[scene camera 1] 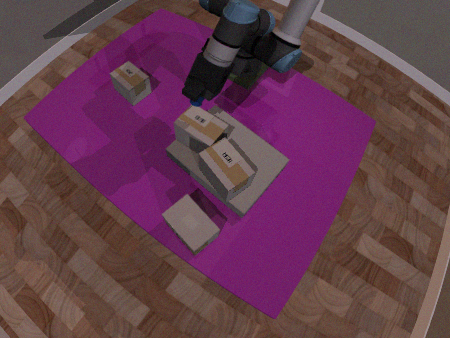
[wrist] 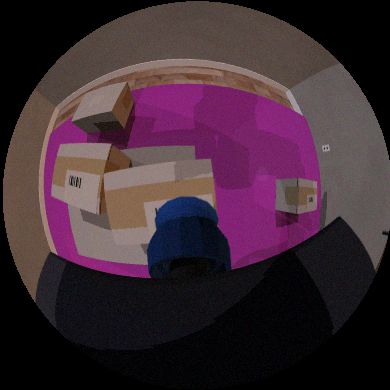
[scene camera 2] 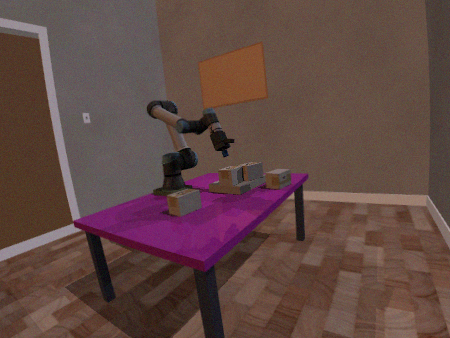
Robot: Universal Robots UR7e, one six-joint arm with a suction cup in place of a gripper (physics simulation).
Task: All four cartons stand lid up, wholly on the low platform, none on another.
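My suction cup is off, with nothing on it, and hangs above the first carton. That carton stands lid up at one end of the low platform, close to its edge. A second carton stands lid up beside it; I cannot tell if they touch. A third carton stands lid up on the table. A fourth carton lies on its side off the platform, label sideways.
The magenta table bears the platform and loose cartons. The fourth carton is near the table's long edge. The arm's base stands on the table behind the platform in scene camera 2.
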